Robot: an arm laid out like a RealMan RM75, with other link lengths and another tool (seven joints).
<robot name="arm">
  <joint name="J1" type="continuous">
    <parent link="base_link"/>
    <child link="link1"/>
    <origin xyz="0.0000 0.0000 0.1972" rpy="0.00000 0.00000 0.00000"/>
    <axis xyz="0 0 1"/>
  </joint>
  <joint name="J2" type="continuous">
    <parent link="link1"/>
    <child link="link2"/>
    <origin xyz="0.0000 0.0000 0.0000" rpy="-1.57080 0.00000 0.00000"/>
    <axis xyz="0 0 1"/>
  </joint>
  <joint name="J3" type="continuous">
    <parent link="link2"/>
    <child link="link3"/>
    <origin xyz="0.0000 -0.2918 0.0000" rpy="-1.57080 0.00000 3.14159"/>
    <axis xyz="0 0 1"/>
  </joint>
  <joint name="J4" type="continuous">
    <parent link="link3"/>
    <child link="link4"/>
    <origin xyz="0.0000 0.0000 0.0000" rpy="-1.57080 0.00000 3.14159"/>
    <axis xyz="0 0 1"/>
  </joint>
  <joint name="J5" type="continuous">
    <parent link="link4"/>
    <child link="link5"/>
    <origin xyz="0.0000 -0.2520 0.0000" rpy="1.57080 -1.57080 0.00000"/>
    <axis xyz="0 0 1"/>
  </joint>
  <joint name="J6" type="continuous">
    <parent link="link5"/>
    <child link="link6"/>
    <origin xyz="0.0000 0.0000 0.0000" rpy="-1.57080 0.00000 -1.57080"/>
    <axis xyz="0 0 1"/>
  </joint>
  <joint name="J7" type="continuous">
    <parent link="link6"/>
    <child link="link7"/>
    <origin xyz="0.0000 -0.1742 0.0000" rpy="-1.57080 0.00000 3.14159"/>
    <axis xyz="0 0 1"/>
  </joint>
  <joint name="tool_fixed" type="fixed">
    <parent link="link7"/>
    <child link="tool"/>
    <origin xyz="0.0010 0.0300 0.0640" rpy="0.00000 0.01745 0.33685"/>
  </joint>
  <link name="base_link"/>
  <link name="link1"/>
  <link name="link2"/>
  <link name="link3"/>
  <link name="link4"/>
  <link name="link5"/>
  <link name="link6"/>
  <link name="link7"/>
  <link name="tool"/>
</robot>
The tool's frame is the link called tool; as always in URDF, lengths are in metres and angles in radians. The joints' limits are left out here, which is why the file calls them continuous.
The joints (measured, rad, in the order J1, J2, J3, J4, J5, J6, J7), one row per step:
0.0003, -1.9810, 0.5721, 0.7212, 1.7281, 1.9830, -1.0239
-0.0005, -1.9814, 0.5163, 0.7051, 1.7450, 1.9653, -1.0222
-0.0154, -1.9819, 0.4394, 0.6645, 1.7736, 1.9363, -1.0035
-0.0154, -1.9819, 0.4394, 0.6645, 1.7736, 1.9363, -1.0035
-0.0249, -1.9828, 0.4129, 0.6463, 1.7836, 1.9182, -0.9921
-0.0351, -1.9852, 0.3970, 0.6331, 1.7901, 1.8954, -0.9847
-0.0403, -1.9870, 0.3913, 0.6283, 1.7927, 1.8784, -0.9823
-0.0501, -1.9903, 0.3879, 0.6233, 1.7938, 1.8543, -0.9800
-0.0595, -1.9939, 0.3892, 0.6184, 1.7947, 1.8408, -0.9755
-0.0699, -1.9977, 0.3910, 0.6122, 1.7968, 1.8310, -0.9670
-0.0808, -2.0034, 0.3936, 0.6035, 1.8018, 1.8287, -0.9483
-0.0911, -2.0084, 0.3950, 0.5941, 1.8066, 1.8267, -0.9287
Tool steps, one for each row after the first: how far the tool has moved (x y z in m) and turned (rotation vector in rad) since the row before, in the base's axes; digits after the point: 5 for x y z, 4 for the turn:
-0.01081, 0.00128, 0.00699, 0.0398, 0.0019, 0.0451
-0.01281, 0.00515, 0.00556, 0.0546, -0.0017, 0.0502
0.00000, 0.00000, 0.00000, 0.0000, 0.0000, 0.0000
-0.00471, 0.00405, 0.00083, 0.0221, 0.0016, 0.0178
-0.00385, 0.00532, -0.00074, 0.0158, 0.0033, 0.0165
-0.00271, 0.00340, -0.00065, 0.0076, 0.0044, 0.0118
-0.00238, 0.00612, -0.00147, 0.0087, 0.0058, 0.0120
0.00046, 0.00486, -0.00276, 0.0023, 0.0021, 0.0005
0.00169, 0.00469, -0.00347, 0.0009, 0.0022, -0.0054
0.00403, 0.00363, -0.00551, -0.0013, 0.0026, -0.0170
0.00377, 0.00327, -0.00501, 0.0002, 0.0030, -0.0165

